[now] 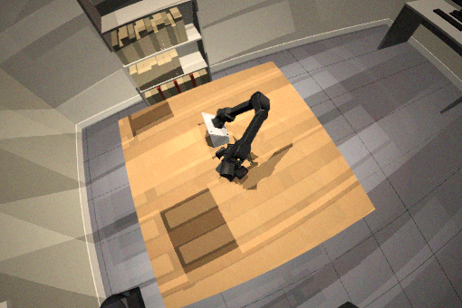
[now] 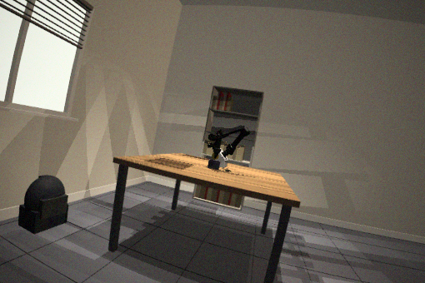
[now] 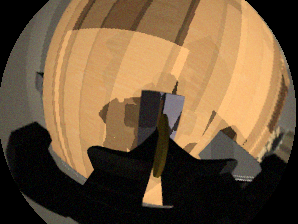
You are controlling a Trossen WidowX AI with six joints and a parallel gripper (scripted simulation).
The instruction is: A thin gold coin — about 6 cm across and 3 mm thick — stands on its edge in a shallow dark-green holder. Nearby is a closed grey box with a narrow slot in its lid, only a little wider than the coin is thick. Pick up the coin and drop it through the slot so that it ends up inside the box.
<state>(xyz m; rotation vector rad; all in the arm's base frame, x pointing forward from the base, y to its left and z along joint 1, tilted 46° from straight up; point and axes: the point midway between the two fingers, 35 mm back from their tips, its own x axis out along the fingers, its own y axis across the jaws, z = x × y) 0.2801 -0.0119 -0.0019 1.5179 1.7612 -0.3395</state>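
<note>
Now: the gold coin 20 mm above my gripper tip.
</note>
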